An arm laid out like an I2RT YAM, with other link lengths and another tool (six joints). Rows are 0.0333 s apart.
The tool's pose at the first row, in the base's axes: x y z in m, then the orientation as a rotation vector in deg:
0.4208 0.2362 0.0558 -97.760 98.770 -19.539
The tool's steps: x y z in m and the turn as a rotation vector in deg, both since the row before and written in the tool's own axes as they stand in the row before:
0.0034 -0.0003 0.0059 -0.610 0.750 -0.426
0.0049 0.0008 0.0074 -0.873 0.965 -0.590
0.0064 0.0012 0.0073 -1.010 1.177 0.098
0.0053 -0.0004 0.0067 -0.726 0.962 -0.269
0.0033 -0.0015 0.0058 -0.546 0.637 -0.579
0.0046 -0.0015 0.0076 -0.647 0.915 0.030
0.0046 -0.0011 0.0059 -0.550 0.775 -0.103
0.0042 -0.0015 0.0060 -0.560 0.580 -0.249
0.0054 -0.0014 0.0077 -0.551 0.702 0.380
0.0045 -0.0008 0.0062 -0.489 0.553 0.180
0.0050 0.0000 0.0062 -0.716 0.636 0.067
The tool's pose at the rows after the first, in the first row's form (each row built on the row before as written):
0.4250 0.2345 0.0507 -98.663 99.238 -19.921
0.4293 0.2318 0.0434 -99.928 99.843 -20.362
0.4333 0.2275 0.0356 -100.671 101.219 -20.593
0.4380 0.2238 0.0294 -101.536 102.012 -21.011
0.4428 0.2217 0.0250 -102.536 102.235 -21.398
0.4487 0.2186 0.0189 -103.055 103.203 -21.726
0.4532 0.2151 0.0139 -103.618 103.918 -22.054
0.4580 0.2119 0.0091 -104.307 104.383 -22.241
0.4637 0.2078 0.0027 -104.387 105.456 -22.320
0.4679 0.2043 -0.0027 -104.601 106.230 -22.378
0.4714 0.2002 -0.0086 -105.086 107.083 -22.362

